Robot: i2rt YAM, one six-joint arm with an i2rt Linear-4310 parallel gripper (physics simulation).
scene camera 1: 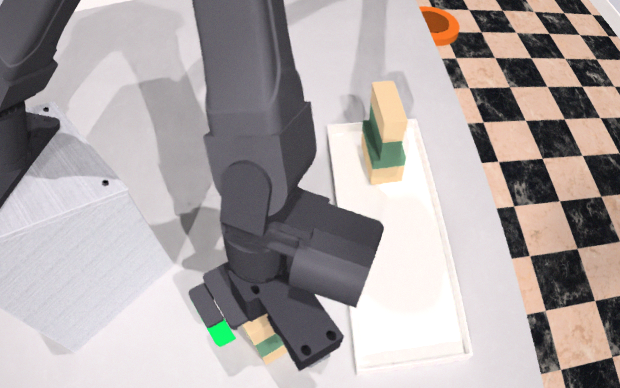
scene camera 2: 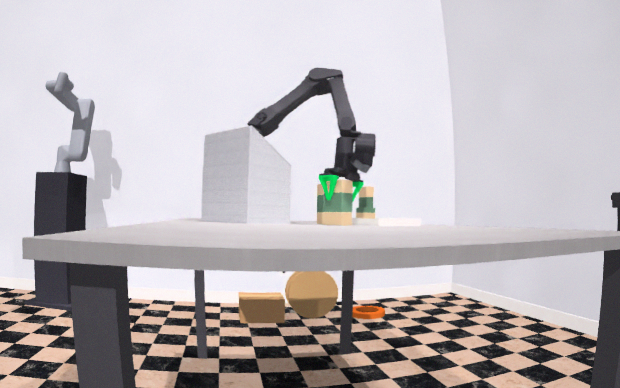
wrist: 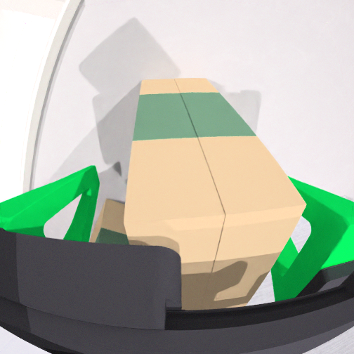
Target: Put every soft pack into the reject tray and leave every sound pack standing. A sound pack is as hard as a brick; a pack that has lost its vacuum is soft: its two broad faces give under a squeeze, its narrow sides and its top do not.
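Places are measured from the arm's base along level axes (x ahead, y left, z up), in centimetres.
Where they show: gripper, fingertip midpoint: (scene camera 2: 339, 202); arm's base, origin of the base link: (scene camera 1: 4, 162) (scene camera 2: 247, 149).
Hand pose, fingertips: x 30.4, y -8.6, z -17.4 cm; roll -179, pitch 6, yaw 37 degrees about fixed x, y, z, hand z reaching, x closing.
Observation:
Things, the pixels of their top centre, and the offset from my fingertips.
- tan pack with a green band, middle of its top: (scene camera 1: 250, 293) (scene camera 2: 338, 180) dx -0.5, dy -0.1, dz +6.7 cm
- more pack, middle of its top: (scene camera 1: 388, 101) (scene camera 2: 365, 187) dx +14.6, dy +28.1, dz +7.0 cm
- white reject tray, middle of its top: (scene camera 1: 394, 227) (scene camera 2: 376, 218) dx +16.1, dy +15.4, dz -5.1 cm
A tan pack with a green band (scene camera 1: 270, 345) (scene camera 2: 342, 217) (wrist: 167, 180) stands upright on the table. My gripper (scene camera 1: 267, 344) (scene camera 2: 341, 198) (wrist: 176, 174) is open around its upper part, one green fingertip on each side. In the wrist view a gap shows at the left finger, and the right finger is close beside the pack. Part of another tan and green pack (wrist: 111, 216) shows behind it at the lower left, mostly hidden. One more pack (scene camera 1: 391, 112) (scene camera 2: 366, 203) stands upright at the far end of the white reject tray (scene camera 1: 400, 260) (scene camera 2: 400, 221); its upper part is narrower than its base.
A large grey block (scene camera 1: 75, 260) (scene camera 2: 227, 175) stands left of the gripper and carries the arm's base. The tray's long raised rim (wrist: 42, 100) runs beside the standing packs. An orange ring (scene camera 1: 452, 34) (scene camera 2: 354, 312) lies on the checkered floor beyond the table edge.

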